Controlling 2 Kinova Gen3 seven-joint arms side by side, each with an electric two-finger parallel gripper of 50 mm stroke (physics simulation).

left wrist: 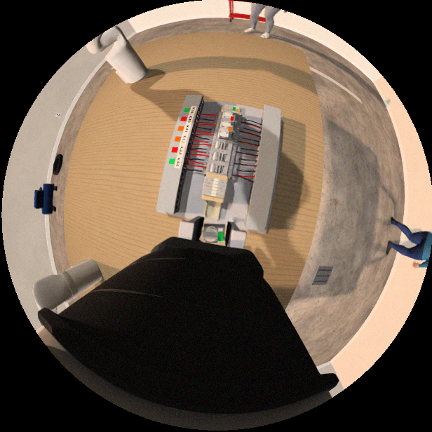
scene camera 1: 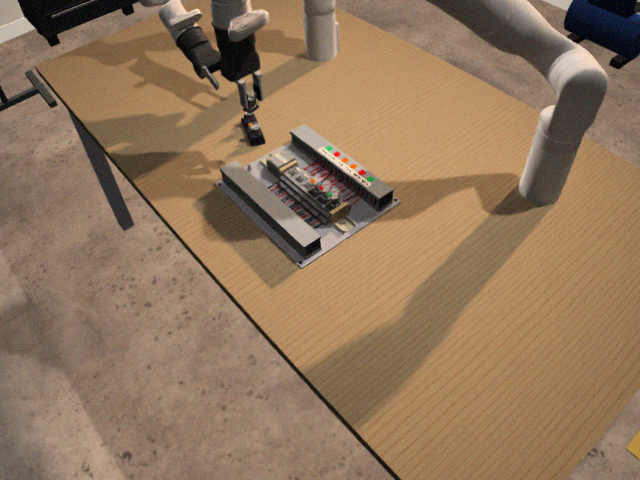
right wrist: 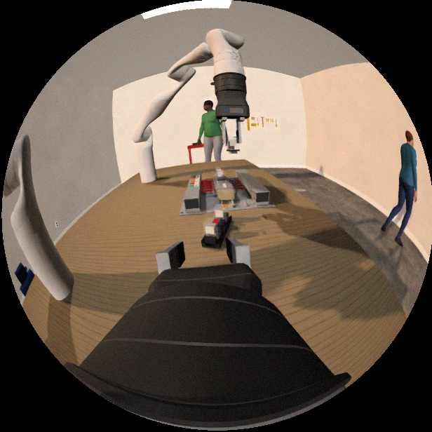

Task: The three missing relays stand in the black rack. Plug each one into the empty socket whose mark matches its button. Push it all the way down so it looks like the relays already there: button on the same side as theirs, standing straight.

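Where they show: left gripper, between the fingertips: (scene camera 1: pixel 252 102); right gripper, between the fingertips: (scene camera 1: pixel 227 82); left arm's base, origin of its link: (scene camera 1: pixel 539 190); right arm's base, origin of its link: (scene camera 1: pixel 321 53).
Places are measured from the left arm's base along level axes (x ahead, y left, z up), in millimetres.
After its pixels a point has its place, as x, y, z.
Observation:
My left gripper (scene camera 1: pixel 251 97) @(345, -522, 176) (left wrist: pixel 214 227) (right wrist: pixel 231 143) is shut on the green-button relay (left wrist: pixel 212 234) (right wrist: pixel 231 144), above the table between rack and panel; in the left wrist view its button is on the right. My right gripper (right wrist: pixel 204 248) is open and empty, behind the black rack (scene camera 1: pixel 255 139) @(303, -587, 18) (right wrist: pixel 212 244). The rack holds the red-button relay (right wrist: pixel 211 228) and orange-button relay (scene camera 1: pixel 253 128) @(298, -595, 44) (right wrist: pixel 221 213). On the panel (left wrist: pixel 238 200), seated green, red and orange relays (left wrist: pixel 226 130) have buttons on the right in the left wrist view. Three empty sockets (left wrist: pixel 219 156) align with orange, red and green marks.
Two grey wire ducts (scene camera 1: pixel 271 209) @(453, -370, 43) (scene camera 1: pixel 341 167) @(266, -347, 42) (left wrist: pixel 265 170) flank the socket row; one bears the coloured marks (left wrist: pixel 177 139). Beige terminal blocks (left wrist: pixel 215 187) stand at the row's near end in the left wrist view. Red and black wires run from the sockets to the ducts.

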